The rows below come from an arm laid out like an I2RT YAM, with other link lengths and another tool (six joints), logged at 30 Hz.
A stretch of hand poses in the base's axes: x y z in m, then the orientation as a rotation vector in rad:
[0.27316, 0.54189, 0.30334, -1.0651, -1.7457, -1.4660]
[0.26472, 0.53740, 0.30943, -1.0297, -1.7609, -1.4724]
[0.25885, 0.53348, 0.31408, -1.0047, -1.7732, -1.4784]
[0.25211, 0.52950, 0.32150, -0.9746, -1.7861, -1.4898]
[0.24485, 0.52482, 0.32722, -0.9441, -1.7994, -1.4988]
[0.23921, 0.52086, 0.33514, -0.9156, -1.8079, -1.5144]
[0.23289, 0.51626, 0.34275, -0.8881, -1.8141, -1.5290]
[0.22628, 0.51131, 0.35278, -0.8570, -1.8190, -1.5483]
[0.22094, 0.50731, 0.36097, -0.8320, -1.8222, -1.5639]
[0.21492, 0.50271, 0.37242, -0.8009, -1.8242, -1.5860]
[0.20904, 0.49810, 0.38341, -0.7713, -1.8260, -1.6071]
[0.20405, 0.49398, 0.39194, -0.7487, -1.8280, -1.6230]
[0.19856, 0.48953, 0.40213, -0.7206, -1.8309, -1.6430]
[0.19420, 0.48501, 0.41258, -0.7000, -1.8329, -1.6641]
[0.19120, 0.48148, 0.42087, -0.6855, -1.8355, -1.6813]
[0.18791, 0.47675, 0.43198, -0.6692, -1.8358, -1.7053]
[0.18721, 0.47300, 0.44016, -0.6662, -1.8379, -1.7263]
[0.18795, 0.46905, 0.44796, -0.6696, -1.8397, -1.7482]
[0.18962, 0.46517, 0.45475, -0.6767, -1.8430, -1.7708]
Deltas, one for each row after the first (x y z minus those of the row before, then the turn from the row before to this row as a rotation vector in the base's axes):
[-0.00844, -0.00449, 0.00609, 0.0052, -0.0201, 0.0210]
[-0.00587, -0.00392, 0.00465, 0.0030, -0.0163, 0.0139]
[-0.00674, -0.00398, 0.00742, 0.0061, -0.0211, 0.0145]
[-0.00726, -0.00468, 0.00572, 0.0050, -0.0202, 0.0157]
[-0.00564, -0.00396, 0.00792, 0.0095, -0.0210, 0.0111]
[-0.00632, -0.00460, 0.00761, 0.0101, -0.0189, 0.0108]
[-0.00661, -0.00495, 0.01003, 0.0136, -0.0219, 0.0108]
[-0.00534, -0.00400, 0.00819, 0.0113, -0.0174, 0.0085]
[-0.00602, -0.00460, 0.01145, 0.0161, -0.0222, 0.0091]
[-0.00588, -0.00461, 0.01099, 0.0152, -0.0214, 0.0084]
[-0.00499, -0.00412, 0.00853, 0.0110, -0.0167, 0.0062]
[-0.00549, -0.00445, 0.01019, 0.0134, -0.0214, 0.0073]
[-0.00436, -0.00452, 0.01045, 0.0122, -0.0193, 0.0017]
[-0.00300, -0.00353, 0.00829, 0.0086, -0.0157, -0.0004]
[-0.00329, -0.00473, 0.01111, 0.0129, -0.0188, -0.0026]
[-0.00070, -0.00375, 0.00818, 0.0072, -0.0139, -0.0100]
[0.00074, -0.00395, 0.00780, 0.0060, -0.0122, -0.0145]
[0.00167, -0.00388, 0.00679, 0.0044, -0.0123, -0.0176]

